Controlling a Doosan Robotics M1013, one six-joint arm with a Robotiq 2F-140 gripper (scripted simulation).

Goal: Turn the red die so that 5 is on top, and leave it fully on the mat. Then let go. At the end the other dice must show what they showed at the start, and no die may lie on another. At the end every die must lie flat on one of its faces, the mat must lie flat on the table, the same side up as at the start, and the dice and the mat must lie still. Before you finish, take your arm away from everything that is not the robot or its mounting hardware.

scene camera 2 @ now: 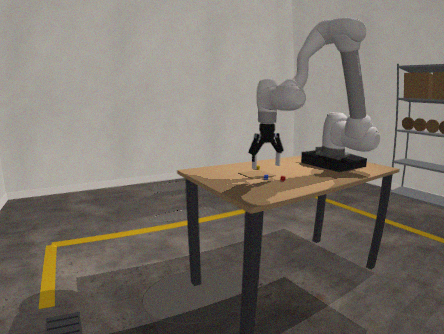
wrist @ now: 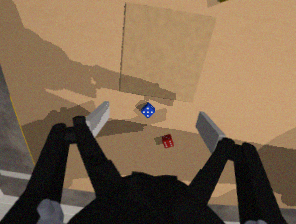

In view: the gripper (scene camera 2: pixel 266 167).
The gripper is seen too in the wrist view (wrist: pixel 153 114).
